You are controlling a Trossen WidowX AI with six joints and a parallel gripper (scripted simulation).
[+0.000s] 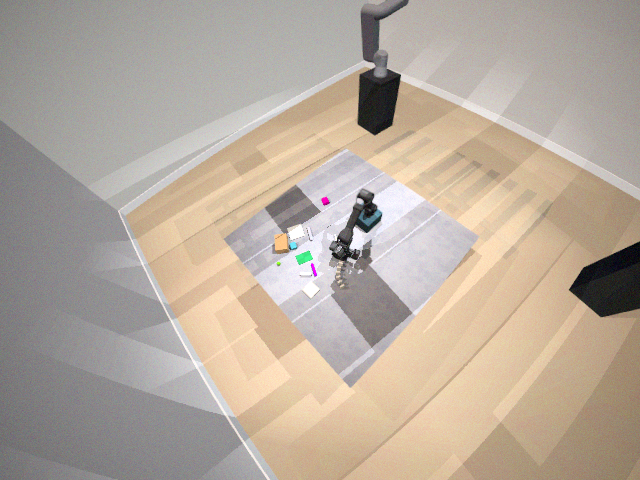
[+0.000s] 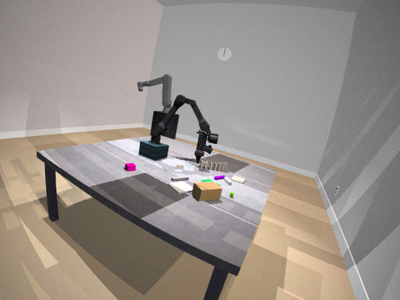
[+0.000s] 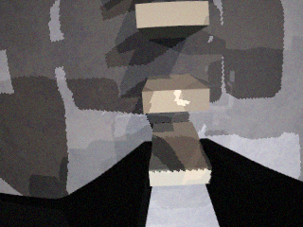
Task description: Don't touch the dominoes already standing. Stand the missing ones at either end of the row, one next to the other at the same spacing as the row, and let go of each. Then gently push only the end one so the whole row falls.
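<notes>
The grey bar is 29 cm to the right of my gripper tip, 7 cm ahead of it and 2 cm below it. From my gripper tip the other things lie so: green card 21 cm ahead, 17 cm to the right, 3 cm below; then cream tile 30 cm ahead, 4 cm to the left, 3 cm below; then purple bar 21 cm ahead, 6 cm to the right, 2 cm below.
</notes>
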